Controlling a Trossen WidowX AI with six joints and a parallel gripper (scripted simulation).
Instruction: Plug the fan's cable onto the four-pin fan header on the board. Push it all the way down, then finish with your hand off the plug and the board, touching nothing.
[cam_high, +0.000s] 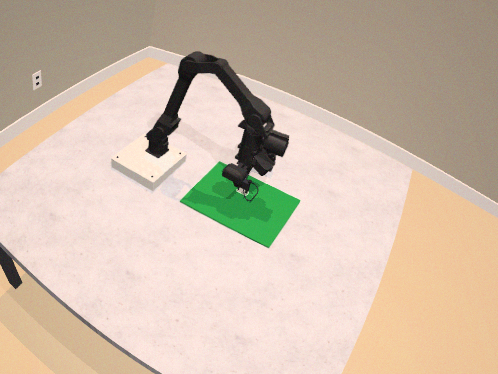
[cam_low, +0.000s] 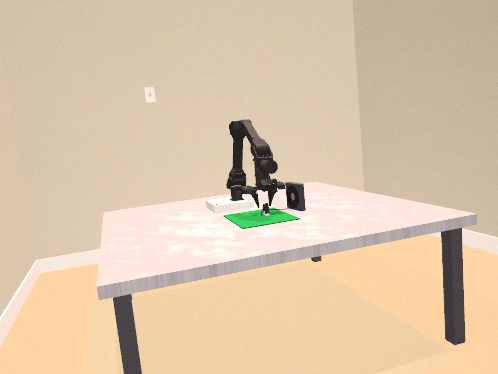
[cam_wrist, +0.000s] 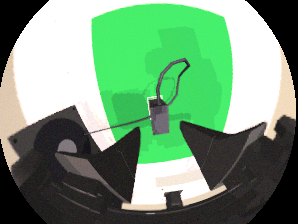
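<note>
The dark fan plug is 10 mm ahead of my gripper tip and 10 mm below it. Round my gripper tip: green board 30 mm ahead, 40 mm to the right, 50 mm below; black fan 20 mm behind, 150 mm to the left, 20 mm above.
</note>
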